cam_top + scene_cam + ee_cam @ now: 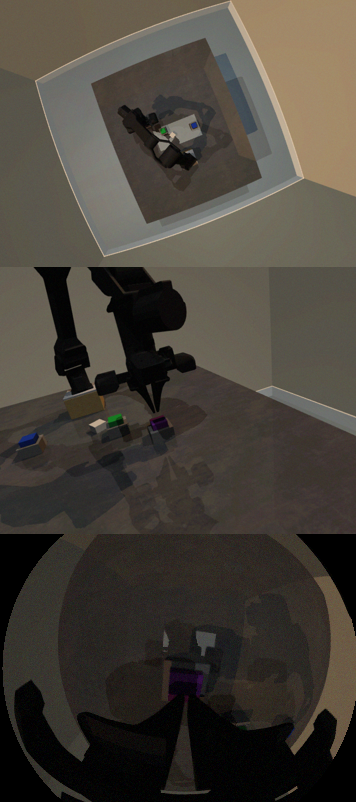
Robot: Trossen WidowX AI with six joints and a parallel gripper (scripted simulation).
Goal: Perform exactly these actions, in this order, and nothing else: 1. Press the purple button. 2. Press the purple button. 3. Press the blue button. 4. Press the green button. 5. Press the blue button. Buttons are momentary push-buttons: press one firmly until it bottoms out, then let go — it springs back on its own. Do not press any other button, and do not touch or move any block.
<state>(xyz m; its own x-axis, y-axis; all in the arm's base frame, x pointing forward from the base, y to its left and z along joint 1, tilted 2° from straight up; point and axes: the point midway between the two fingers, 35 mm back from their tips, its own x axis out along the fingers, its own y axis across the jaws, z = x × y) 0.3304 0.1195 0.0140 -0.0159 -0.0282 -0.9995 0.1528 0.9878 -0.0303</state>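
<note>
My gripper tip is 3 cm above the purple button. Round my gripper tip: small white block (15 cm behind, 11 cm to the right, 5 cm below); then blue button (27 cm to the right, 17 cm behind, 3 cm below); then green button (9 cm behind, 7 cm to the right, 3 cm below).
</note>
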